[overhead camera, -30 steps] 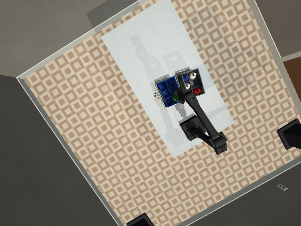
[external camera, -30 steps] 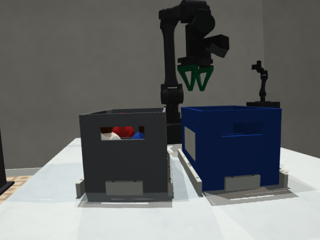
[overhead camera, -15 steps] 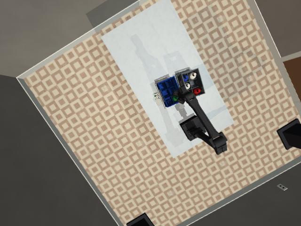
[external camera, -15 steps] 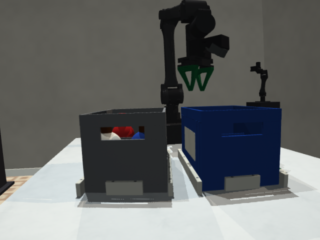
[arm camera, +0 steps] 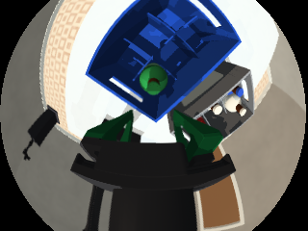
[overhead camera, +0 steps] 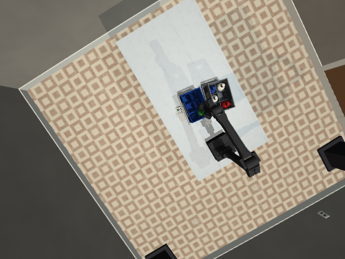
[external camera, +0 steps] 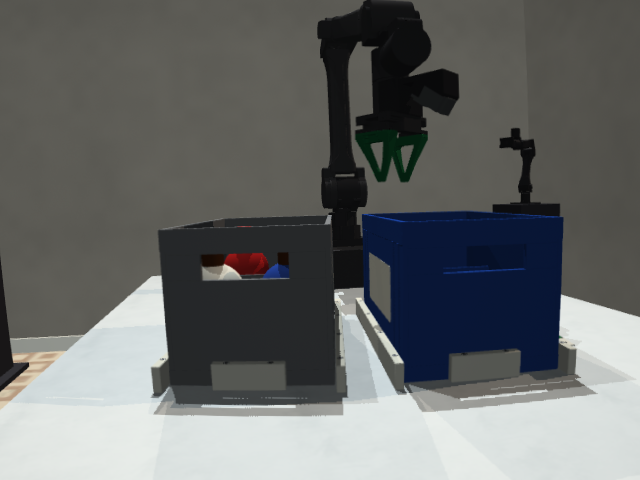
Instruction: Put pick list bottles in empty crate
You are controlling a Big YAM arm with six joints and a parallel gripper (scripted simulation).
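The white bottle is 60 mm ahead of my hand, 160 mm to the right of it and 150 mm below it. Also, from my hand: green bottle (10 mm ahead, 10 mm to the left, 150 mm below); then dark grey crate (50 mm ahead, 210 mm to the right, 150 mm below); then blue crate (100 mm ahead, 30 mm to the left, 150 mm below).
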